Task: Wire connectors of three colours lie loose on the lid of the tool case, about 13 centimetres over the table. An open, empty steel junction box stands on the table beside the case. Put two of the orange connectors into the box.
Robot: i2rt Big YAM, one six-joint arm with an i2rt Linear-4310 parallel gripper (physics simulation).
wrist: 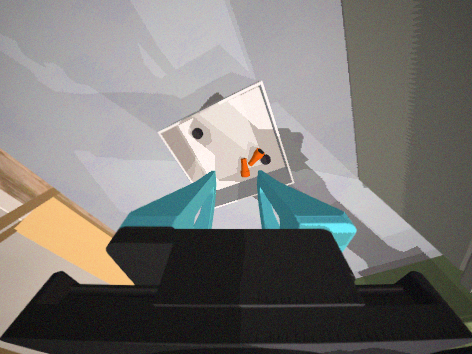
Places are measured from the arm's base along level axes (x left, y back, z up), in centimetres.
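Pixels of known places: gripper, fingertip midpoint: (pixel 236 177); arm's base, link origin: (pixel 462 353).
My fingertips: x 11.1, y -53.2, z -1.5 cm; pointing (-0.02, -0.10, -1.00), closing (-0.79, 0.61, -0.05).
Observation:
For each thing: its top centre in the pictures, then the offset to it from my fingertips.
- steel junction box, top centre: (pixel 230 159) dx +0.7, dy -0.4, dz -3.5 cm
- second orange connector, top centre: (pixel 255 160) dx -0.8, dy +2.2, dz -6.0 cm
The steel junction box (pixel 182 152) stands open on the table, turned at an angle, in the upper middle of the wrist view. Inside it, one orange connector (pixel 244 168) lies near the front wall. A second orange connector (pixel 256 157) lies tilted just to its right, beside a dark round spot on the box floor. My gripper (pixel 236 177) is open with nothing between its teal fingers. Its tips show over the front part of the box and hide some of its near wall. The case lid and the other colours of connectors do not show.
A tall dark grey-green surface (pixel 385 100), which looks like the tool case's side, stands to the right of the box. A yellow-orange panel (pixel 70 235) and a wooden strip (pixel 30 175) lie at the lower left. A green area (pixel 430 280) shows at the lower right.

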